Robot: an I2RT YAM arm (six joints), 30 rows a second.
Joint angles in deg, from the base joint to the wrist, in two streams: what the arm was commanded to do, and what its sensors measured. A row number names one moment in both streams.
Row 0, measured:
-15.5, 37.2, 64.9, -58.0, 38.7, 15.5
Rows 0 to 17, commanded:
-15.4, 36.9, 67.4, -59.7, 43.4, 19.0
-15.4, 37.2, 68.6, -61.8, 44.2, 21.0
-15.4, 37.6, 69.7, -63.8, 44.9, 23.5
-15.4, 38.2, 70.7, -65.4, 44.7, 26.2
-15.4, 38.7, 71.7, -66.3, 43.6, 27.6
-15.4, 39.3, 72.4, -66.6, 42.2, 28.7
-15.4, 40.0, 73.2, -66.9, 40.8, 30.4
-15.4, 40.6, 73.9, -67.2, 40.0, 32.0
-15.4, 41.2, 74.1, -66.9, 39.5, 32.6
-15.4, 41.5, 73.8, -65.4, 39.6, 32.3
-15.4, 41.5, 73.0, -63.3, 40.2, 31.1
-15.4, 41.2, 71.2, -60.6, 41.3, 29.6
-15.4, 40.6, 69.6, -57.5, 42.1, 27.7
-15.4, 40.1, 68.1, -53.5, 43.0, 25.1
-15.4, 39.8, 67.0, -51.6, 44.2, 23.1
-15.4, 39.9, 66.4, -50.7, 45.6, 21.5
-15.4, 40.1, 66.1, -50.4, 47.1, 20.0
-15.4, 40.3, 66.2, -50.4, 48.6, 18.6
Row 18, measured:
-15.5, 40.3, 67.0, -58.3, 42.4, 25.0
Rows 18 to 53, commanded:
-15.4, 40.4, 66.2, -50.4, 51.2, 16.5
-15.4, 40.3, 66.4, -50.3, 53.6, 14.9
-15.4, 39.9, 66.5, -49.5, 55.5, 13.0
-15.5, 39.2, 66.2, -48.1, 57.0, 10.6
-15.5, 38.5, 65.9, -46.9, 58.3, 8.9
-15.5, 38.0, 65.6, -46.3, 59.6, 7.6
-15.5, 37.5, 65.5, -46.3, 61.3, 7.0
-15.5, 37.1, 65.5, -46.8, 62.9, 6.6
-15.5, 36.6, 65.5, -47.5, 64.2, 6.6
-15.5, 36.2, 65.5, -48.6, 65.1, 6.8
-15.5, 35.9, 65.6, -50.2, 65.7, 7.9
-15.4, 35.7, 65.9, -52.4, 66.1, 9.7
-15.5, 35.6, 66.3, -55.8, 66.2, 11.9
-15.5, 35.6, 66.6, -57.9, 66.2, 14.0
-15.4, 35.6, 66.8, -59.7, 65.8, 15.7
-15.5, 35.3, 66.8, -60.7, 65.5, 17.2
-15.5, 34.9, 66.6, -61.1, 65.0, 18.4
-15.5, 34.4, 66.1, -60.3, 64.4, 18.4
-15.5, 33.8, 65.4, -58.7, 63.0, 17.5
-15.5, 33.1, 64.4, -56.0, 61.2, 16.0
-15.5, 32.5, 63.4, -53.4, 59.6, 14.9
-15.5, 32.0, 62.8, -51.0, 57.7, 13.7
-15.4, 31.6, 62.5, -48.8, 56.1, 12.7
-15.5, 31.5, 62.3, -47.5, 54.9, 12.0
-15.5, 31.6, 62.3, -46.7, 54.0, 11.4
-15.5, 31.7, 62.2, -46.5, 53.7, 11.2
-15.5, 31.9, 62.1, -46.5, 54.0, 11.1
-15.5, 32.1, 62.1, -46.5, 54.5, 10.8
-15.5, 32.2, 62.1, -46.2, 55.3, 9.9
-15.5, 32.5, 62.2, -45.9, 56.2, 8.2
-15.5, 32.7, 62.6, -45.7, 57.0, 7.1
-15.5, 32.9, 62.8, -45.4, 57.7, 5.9
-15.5, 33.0, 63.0, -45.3, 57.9, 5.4
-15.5, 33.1, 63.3, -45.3, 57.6, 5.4
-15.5, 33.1, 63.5, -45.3, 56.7, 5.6
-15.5, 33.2, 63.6, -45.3, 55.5, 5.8
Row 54, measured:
-15.3, 32.5, 62.2, -49.3, 56.3, 8.0
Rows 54 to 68, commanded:
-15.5, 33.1, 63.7, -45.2, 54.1, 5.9
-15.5, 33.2, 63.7, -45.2, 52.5, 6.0
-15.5, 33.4, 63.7, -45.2, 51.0, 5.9
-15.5, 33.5, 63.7, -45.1, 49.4, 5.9
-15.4, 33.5, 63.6, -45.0, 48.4, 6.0
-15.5, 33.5, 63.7, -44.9, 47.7, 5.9
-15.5, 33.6, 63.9, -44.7, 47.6, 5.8
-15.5, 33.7, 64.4, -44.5, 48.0, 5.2
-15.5, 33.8, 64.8, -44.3, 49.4, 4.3
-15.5, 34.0, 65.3, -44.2, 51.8, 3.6
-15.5, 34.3, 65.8, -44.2, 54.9, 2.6
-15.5, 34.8, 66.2, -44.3, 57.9, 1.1
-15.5, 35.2, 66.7, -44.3, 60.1, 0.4
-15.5, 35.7, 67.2, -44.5, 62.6, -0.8
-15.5, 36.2, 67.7, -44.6, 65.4, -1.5
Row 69, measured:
-15.3, 34.4, 63.7, -48.5, 54.0, 3.8
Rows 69 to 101, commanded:
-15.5, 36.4, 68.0, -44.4, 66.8, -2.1
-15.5, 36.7, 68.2, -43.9, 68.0, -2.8
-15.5, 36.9, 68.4, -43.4, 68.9, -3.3
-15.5, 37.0, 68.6, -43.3, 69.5, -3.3
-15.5, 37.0, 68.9, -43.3, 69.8, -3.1
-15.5, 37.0, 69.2, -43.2, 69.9, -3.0
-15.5, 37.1, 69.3, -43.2, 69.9, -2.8
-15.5, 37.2, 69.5, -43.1, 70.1, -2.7
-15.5, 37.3, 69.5, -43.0, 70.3, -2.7
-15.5, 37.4, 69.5, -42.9, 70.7, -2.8
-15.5, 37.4, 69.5, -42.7, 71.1, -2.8
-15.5, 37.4, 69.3, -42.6, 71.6, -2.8
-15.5, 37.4, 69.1, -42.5, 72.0, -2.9
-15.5, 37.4, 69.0, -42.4, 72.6, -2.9
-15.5, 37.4, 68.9, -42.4, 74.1, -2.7
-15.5, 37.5, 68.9, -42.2, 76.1, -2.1
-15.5, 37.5, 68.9, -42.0, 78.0, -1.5
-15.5, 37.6, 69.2, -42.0, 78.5, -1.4
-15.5, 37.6, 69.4, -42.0, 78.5, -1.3
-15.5, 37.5, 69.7, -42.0, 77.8, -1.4
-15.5, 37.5, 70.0, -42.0, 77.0, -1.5
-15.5, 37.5, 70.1, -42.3, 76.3, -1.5
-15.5, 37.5, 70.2, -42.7, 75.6, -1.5
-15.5, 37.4, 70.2, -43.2, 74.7, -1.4
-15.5, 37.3, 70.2, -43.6, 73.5, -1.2
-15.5, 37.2, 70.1, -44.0, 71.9, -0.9
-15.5, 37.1, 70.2, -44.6, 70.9, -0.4
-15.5, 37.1, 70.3, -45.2, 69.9, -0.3
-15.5, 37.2, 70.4, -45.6, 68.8, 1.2
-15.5, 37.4, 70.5, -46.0, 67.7, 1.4
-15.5, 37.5, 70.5, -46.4, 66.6, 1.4
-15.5, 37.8, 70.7, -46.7, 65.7, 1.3
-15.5, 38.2, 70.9, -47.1, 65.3, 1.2
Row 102, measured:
-15.3, 37.6, 68.1, -47.2, 68.3, 0.3
